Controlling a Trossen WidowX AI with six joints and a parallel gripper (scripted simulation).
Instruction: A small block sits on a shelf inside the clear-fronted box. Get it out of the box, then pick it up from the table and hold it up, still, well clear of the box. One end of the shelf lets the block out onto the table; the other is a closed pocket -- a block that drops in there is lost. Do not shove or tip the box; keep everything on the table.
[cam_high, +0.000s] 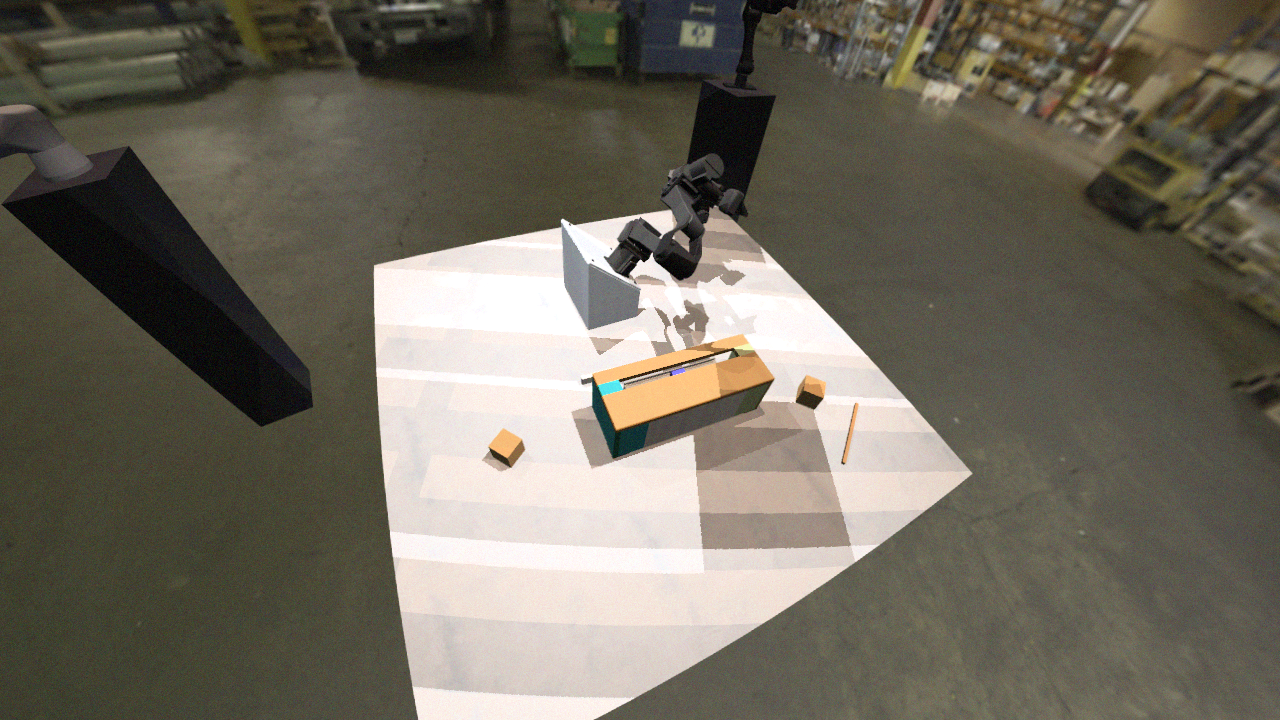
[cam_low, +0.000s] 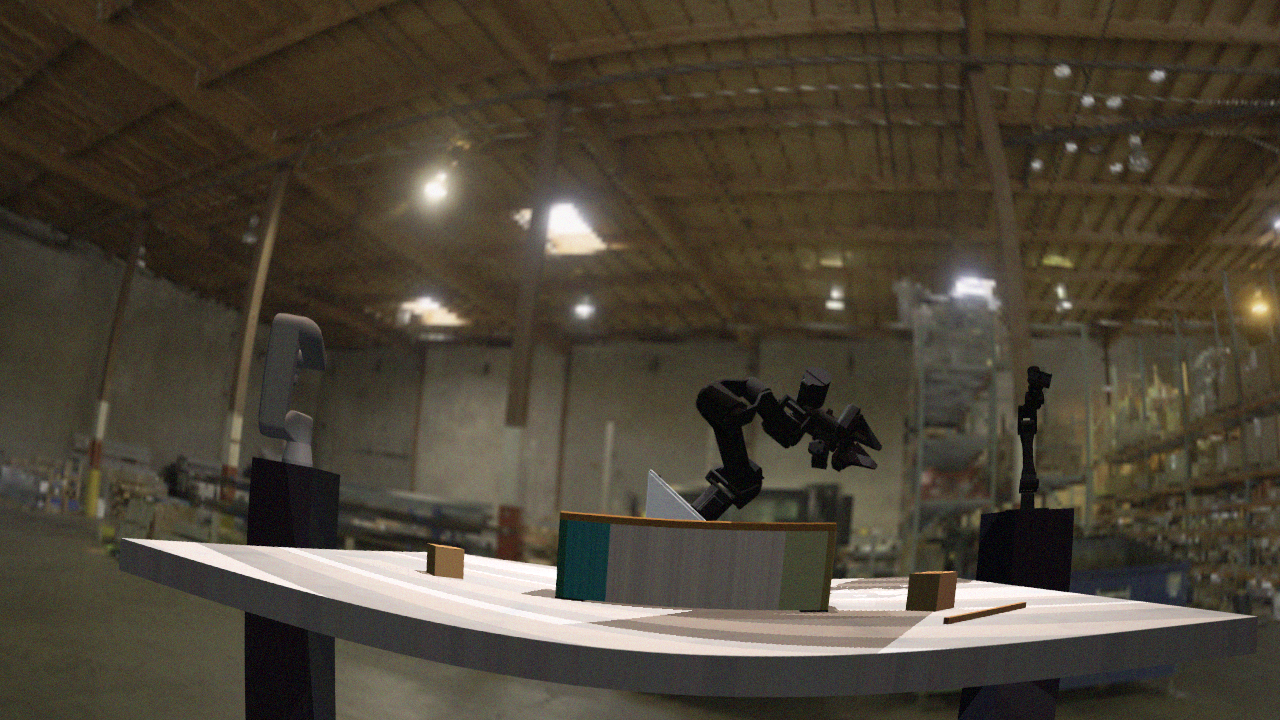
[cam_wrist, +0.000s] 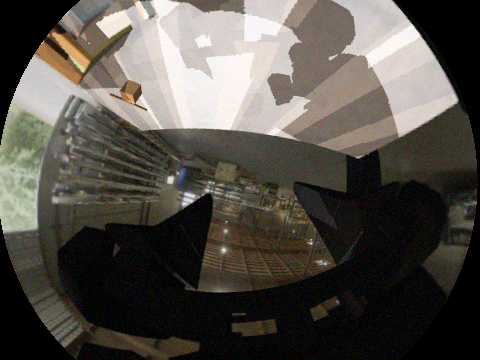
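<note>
Now: the blue-purple block 290 mm ahead of my gripper tip, 370 mm to the right of it and 180 mm below it. From my gripper tip the other things lie so: long box: 270 mm ahead, 370 mm to the right, 210 mm below; then thin orange stick: 590 mm ahead, 30 mm to the right, 270 mm below.
</note>
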